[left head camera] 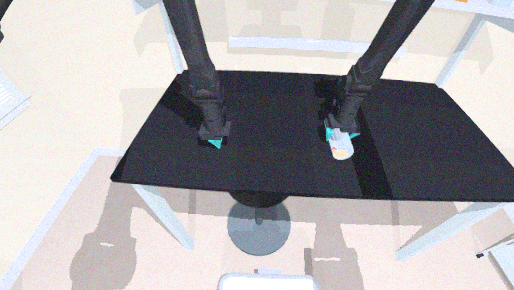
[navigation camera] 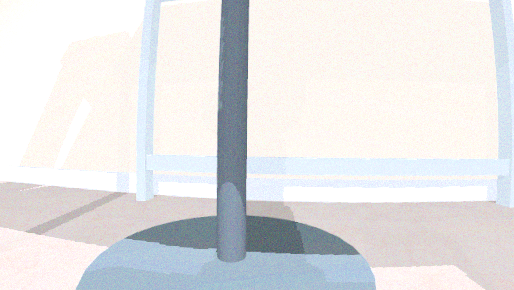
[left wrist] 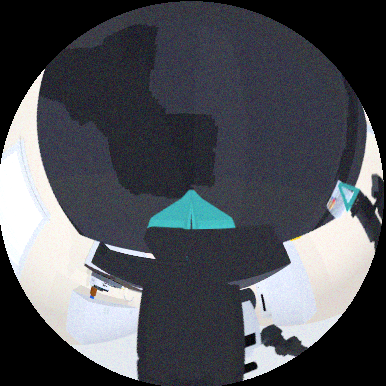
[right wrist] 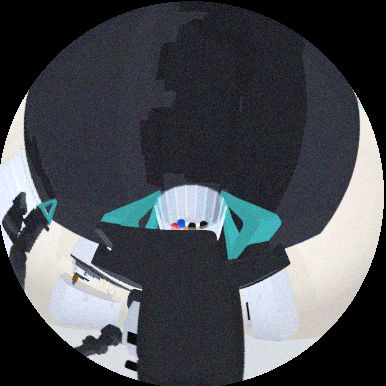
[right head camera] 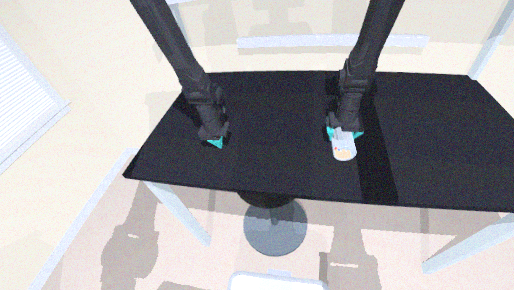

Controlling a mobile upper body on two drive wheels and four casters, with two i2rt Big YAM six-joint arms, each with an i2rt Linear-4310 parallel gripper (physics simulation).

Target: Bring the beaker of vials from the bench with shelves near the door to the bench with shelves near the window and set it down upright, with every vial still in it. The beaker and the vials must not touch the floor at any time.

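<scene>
The clear beaker (left head camera: pixel 342 147) (right head camera: pixel 344 147) (right wrist: pixel 191 205) (left wrist: pixel 335 200) is between the teal fingers of my right gripper (left head camera: pixel 342 134) (right head camera: pixel 345 133) (right wrist: pixel 190 194), which is shut on it. Vials with red, blue and black caps show inside the beaker in the right wrist view. The beaker is over the black bench top (left head camera: pixel 270 165) (right head camera: pixel 280 170); whether its base touches the top I cannot tell. My left gripper (left head camera: pixel 216 144) (right head camera: pixel 217 143) (left wrist: pixel 190 194) is shut with its fingertips together, holding nothing, over the left part of the bench top.
A stool with a round base (left head camera: pixel 258 235) (right head camera: pixel 275 235) (navigation camera: pixel 150 277) stands partly under the bench's near edge. A white-topped object (left head camera: pixel 269 282) (right head camera: pixel 277 282) is at the bottom of the head views. The bench's pale legs (navigation camera: pixel 145 110) show in the navigation view. A slatted window blind (right head camera: pixel 22 95) is at the left.
</scene>
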